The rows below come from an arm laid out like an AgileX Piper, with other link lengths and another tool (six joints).
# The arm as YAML. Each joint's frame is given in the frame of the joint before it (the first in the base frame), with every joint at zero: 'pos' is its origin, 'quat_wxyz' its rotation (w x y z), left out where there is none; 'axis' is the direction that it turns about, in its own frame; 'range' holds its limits. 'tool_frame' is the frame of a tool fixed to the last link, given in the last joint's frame.
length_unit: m
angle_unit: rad
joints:
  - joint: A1
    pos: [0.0, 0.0, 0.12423]
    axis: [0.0, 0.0, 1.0]
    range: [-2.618, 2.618]
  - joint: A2
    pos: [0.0, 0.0, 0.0]
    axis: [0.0, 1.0, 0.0]
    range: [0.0, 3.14]
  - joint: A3
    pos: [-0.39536, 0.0, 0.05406]
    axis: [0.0, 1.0, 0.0]
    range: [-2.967, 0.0]
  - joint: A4
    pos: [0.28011, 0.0, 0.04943]
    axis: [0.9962, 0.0, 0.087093]
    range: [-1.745, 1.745]
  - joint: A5
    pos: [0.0, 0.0, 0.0]
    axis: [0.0, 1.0, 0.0]
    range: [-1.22, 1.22]
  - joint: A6
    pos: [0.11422, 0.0, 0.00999]
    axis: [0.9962, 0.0, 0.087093]
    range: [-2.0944, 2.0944]
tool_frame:
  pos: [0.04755, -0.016, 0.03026]
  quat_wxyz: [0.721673, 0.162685, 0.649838, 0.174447]
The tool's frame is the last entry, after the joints.
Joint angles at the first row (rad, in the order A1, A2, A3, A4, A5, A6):
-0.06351 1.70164 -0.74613 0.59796 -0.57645 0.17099
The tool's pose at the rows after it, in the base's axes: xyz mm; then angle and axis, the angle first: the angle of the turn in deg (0 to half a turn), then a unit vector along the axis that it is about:
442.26, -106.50, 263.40, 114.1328, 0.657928, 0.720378, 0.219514
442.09, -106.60, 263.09, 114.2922, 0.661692, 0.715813, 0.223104
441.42, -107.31, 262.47, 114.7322, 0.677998, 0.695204, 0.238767
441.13, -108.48, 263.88, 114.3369, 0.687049, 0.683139, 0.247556
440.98, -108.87, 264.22, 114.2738, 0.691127, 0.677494, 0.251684
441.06, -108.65, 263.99, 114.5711, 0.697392, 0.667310, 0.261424
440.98, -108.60, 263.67, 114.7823, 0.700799, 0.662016, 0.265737
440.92, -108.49, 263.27, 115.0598, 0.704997, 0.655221, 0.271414
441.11, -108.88, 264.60, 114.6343, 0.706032, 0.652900, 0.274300
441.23, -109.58, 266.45, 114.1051, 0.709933, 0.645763, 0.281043
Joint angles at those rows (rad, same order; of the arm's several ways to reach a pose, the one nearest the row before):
-0.06350 1.70165 -0.74614 0.59799 -0.57645 0.19216
-0.06353 1.70163 -0.74613 0.59795 -0.57644 0.20413
-0.06350 1.70165 -0.74614 0.59799 -0.58150 0.25591
-0.06352 1.70164 -0.74614 0.59796 -0.59565 0.28255
-0.06350 1.70164 -0.74612 0.59797 -0.60030 0.29540
-0.06352 1.70166 -0.74614 0.59098 -0.60215 0.32724
-0.06352 1.70164 -0.74614 0.58943 -0.60214 0.34185
-0.06353 1.70164 -0.74614 0.58680 -0.60214 0.36117
-0.06351 1.70166 -0.74614 0.58345 -0.61107 0.36767
-0.06352 1.70163 -0.74612 0.57918 -0.62507 0.38523

